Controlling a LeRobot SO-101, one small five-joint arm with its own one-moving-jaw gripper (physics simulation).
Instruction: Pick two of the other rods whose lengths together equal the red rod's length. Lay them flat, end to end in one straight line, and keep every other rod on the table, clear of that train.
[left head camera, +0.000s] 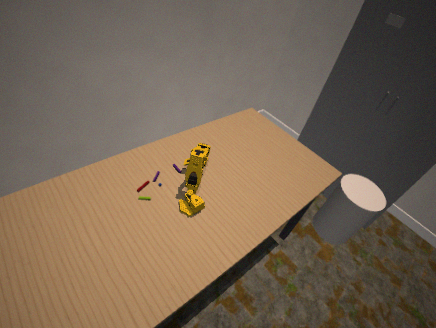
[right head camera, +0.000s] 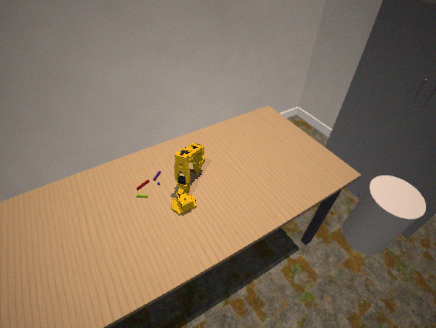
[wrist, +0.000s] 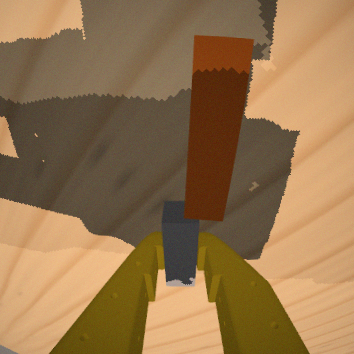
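Pixels of known places: end effector, tool point: (right head camera: 198, 173) (wrist: 164, 245); arm's base, origin of the base link: (left head camera: 188, 202) (right head camera: 182, 201).
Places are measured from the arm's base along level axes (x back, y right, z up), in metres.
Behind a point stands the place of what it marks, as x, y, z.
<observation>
My gripper (wrist: 180, 250) {-0.107, 0.139, 0.006} is shut on a dark grey rod (wrist: 180, 240) {-0.116, 0.138, 0.010}, with a jaw on each side. An orange rod (wrist: 215, 135) lies past the tips; its near end overlaps the dark rod's far right corner in the wrist view. Whether they touch is unclear. The red rod (left head camera: 143, 186) {-0.176, -0.120, 0.007} (right head camera: 143, 185) {-0.174, -0.119, 0.005} lies left of the arm. A purple rod (left head camera: 156, 176) {-0.198, -0.042, 0.007} (right head camera: 157, 176) {-0.193, -0.040, 0.006}, a small blue piece (left head camera: 160, 184) {-0.147, -0.051, 0.008} (right head camera: 158, 183) {-0.147, -0.053, 0.007} and a lime green rod (left head camera: 144, 198) {-0.115, -0.148, 0.008} (right head camera: 142, 196) {-0.112, -0.145, 0.007} lie near it. Another purple rod (left head camera: 177, 168) {-0.189, 0.068, 0.010} lies close beside the arm.
The yellow arm (left head camera: 195, 167) {-0.016, 0.025, 0.194} (right head camera: 182, 167) {-0.011, 0.028, 0.196} stands on the wooden table (left head camera: 100, 225) {-0.096, -0.347, 0.000} (right head camera: 100, 240) {0.008, -0.366, 0.000} and hides part of it. Its shadow falls over the orange rod. A grey bin (left head camera: 337, 220) (right head camera: 367, 230) stands on the floor beyond the table's right end.
</observation>
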